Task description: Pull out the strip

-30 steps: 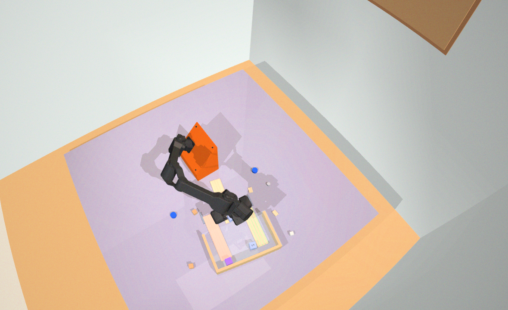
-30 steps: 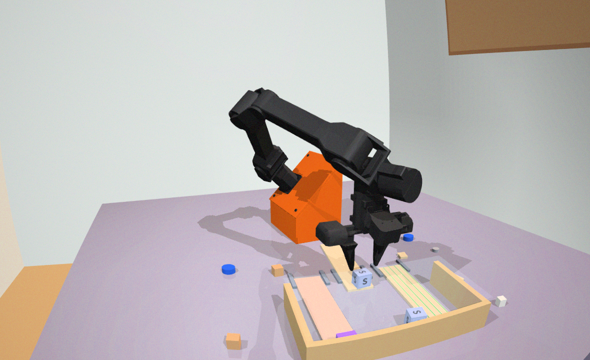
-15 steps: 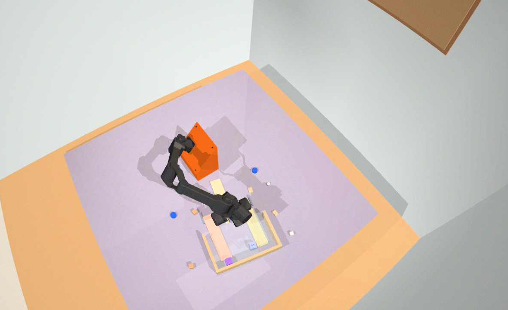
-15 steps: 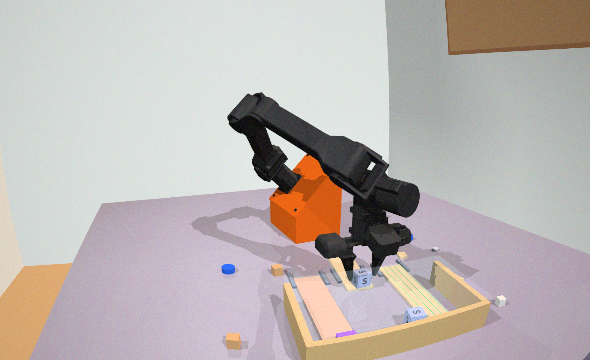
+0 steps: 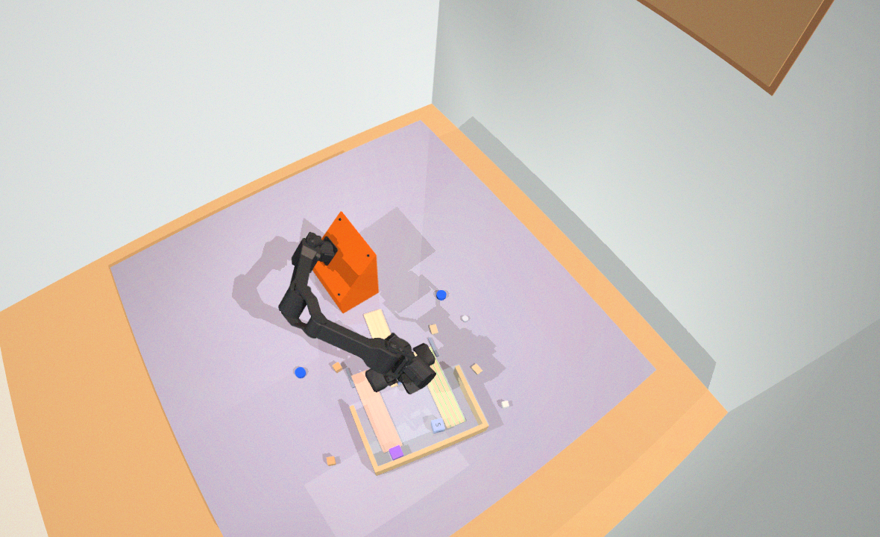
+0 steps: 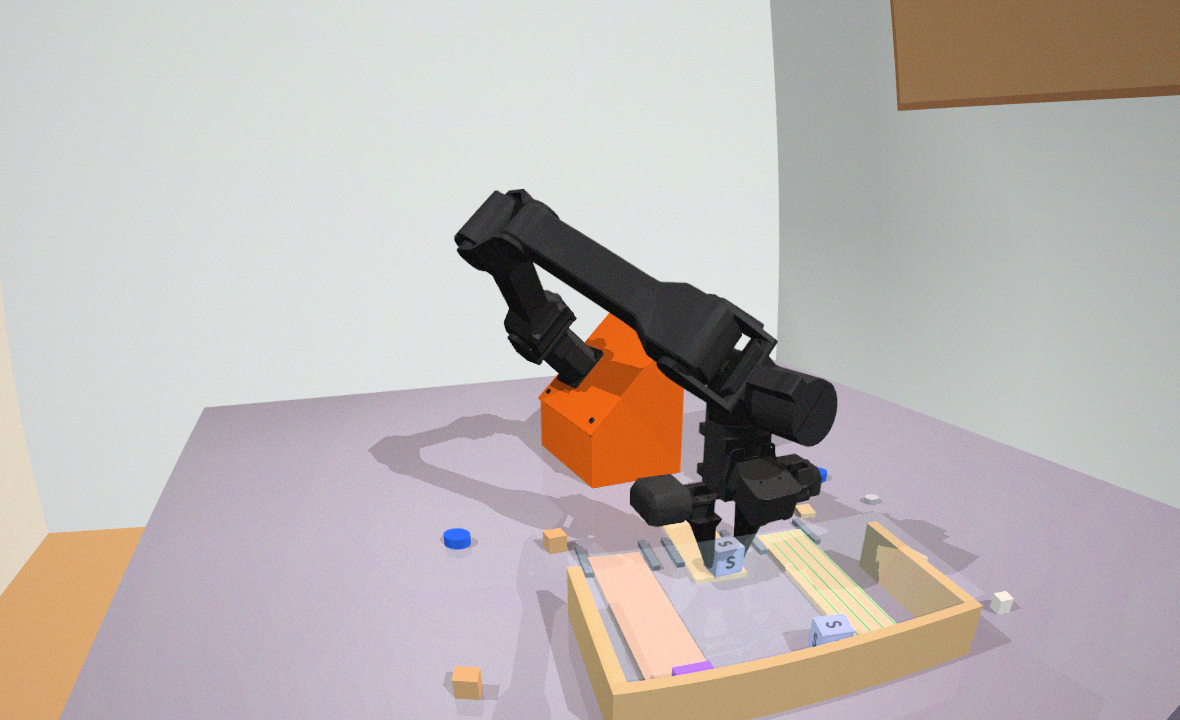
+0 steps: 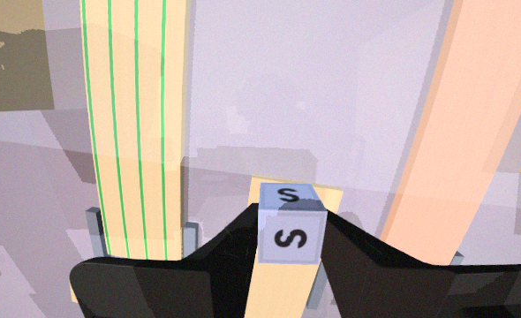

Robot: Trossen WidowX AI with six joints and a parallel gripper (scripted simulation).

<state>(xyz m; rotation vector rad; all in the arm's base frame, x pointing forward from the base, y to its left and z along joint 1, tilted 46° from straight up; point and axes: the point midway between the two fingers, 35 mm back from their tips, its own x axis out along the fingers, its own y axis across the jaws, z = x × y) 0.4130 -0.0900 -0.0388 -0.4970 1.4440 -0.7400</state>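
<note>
Right now my gripper tip is 110 mm past the tan strip, 20 mm to the right of it and 10 mm above it.
</note>
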